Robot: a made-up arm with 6 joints. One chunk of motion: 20 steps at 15 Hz.
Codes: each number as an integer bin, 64 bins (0 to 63) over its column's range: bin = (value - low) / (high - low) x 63, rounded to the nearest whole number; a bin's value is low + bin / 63 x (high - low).
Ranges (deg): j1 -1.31..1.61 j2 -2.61..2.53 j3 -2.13..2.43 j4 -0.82..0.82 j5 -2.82..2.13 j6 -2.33..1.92
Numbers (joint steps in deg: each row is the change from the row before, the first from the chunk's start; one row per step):
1: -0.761 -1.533 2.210 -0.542 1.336 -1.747
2: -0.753 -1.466 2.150 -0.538 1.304 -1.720
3: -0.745 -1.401 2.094 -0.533 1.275 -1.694
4: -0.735 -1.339 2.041 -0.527 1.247 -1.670
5: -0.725 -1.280 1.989 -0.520 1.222 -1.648
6: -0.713 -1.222 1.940 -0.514 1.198 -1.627
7: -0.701 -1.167 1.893 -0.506 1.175 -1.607
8: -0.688 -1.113 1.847 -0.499 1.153 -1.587
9: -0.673 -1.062 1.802 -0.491 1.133 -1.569
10: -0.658 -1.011 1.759 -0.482 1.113 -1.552
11: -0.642 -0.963 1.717 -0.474 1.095 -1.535
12: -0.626 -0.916 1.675 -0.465 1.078 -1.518
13: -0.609 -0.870 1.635 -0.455 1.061 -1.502
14: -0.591 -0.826 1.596 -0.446 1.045 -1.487
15: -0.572 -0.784 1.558 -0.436 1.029 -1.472
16: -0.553 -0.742 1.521 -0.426 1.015 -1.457
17: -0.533 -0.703 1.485 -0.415 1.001 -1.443
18: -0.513 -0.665 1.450 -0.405 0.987 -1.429
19: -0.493 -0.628 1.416 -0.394 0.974 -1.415
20: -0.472 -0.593 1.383 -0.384 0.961 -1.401
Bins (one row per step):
1: 12 13 60 11 53 9
2: 12 14 59 11 52 9
3: 12 15 58 11 52 9
4: 12 16 58 11 52 10
5: 13 16 57 12 51 10
6: 13 17 56 12 51 10
7: 13 18 56 12 51 11
8: 13 18 55 12 51 11
9: 14 19 54 13 50 11
10: 14 20 54 13 50 12
11: 14 20 53 13 50 12
12: 15 21 53 14 50 12
13: 15 21 52 14 49 12
14: 16 22 51 14 49 12
15: 16 22 51 15 49 13
16: 16 23 50 15 49 13
17: 17 23 50 16 49 13
18: 17 24 49 16 48 13
19: 18 24 49 16 48 14
20: 18 25 49 17 48 14

